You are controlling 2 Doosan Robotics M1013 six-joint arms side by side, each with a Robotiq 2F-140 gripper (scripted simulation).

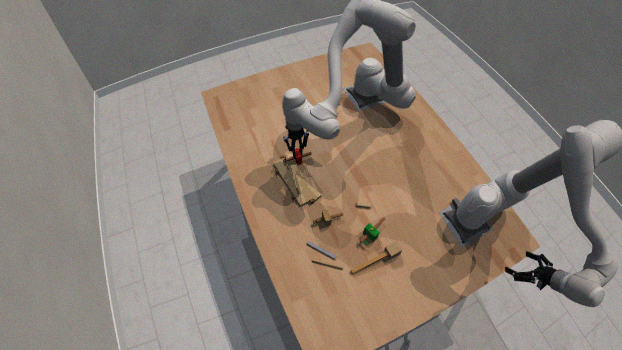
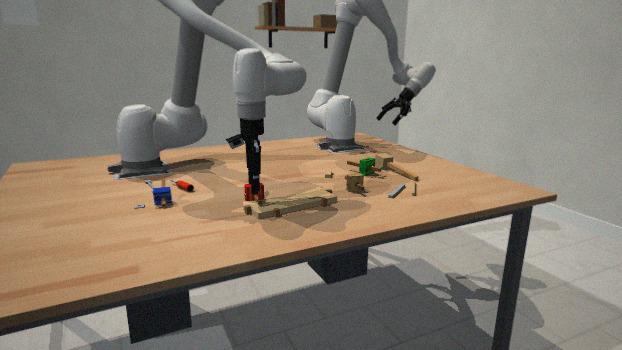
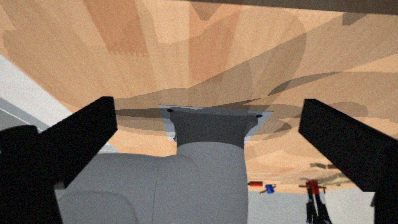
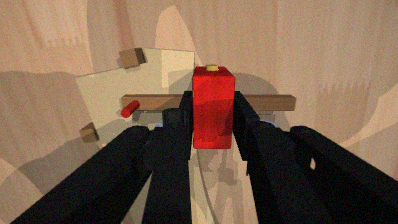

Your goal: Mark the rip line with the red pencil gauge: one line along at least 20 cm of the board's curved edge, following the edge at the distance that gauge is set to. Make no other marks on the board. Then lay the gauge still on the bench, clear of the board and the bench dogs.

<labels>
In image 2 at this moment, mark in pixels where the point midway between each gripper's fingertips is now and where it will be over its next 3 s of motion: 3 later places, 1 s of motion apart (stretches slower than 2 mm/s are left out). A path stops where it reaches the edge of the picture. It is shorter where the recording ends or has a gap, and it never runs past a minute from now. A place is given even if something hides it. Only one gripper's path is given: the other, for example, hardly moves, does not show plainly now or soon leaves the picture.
My right gripper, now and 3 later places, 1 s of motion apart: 254, 191; 259, 191; 265, 190; 270, 189
</labels>
